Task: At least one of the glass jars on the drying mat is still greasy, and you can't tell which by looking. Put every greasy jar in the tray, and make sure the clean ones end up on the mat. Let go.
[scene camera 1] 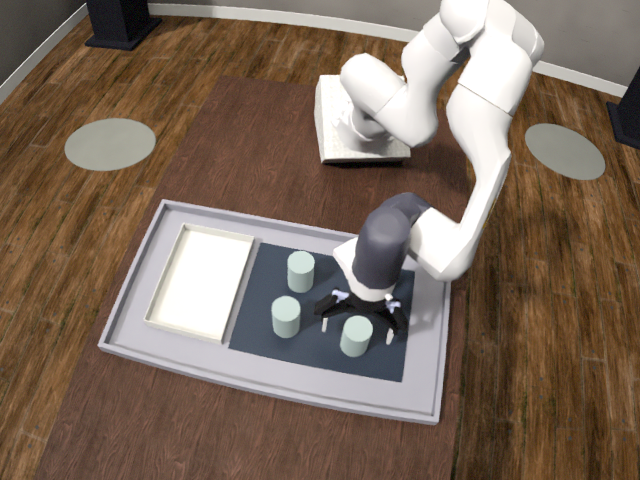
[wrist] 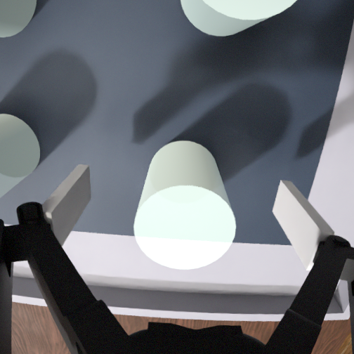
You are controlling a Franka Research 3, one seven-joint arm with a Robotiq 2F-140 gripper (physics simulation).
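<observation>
A pale green jar (scene camera 1: 355, 337) (wrist: 184, 215) stands upright on the dark blue drying mat (scene camera 1: 261, 297) (wrist: 112, 85) near its front edge. My gripper (scene camera 1: 357, 330) (wrist: 184, 189) is open around this jar, with a gap between the jar and each finger. Two more jars stand on the mat to the left: the front one (scene camera 1: 285, 316) (wrist: 17, 147) and the back one (scene camera 1: 300, 271) (wrist: 12, 15). Another jar (wrist: 232, 15) shows at the top of the wrist view; the arm hides it in the scene view. The cream tray (scene camera 1: 201, 283) holds no jar. No grease is visible.
A large grey raised-rim board (scene camera 1: 268, 392) (wrist: 150, 295) surrounds the mat and the cream tray, on a dark wooden table (scene camera 1: 248, 439). The arm's base (scene camera 1: 361, 144) stands at the back of the table. The arm reaches over the mat's back right part.
</observation>
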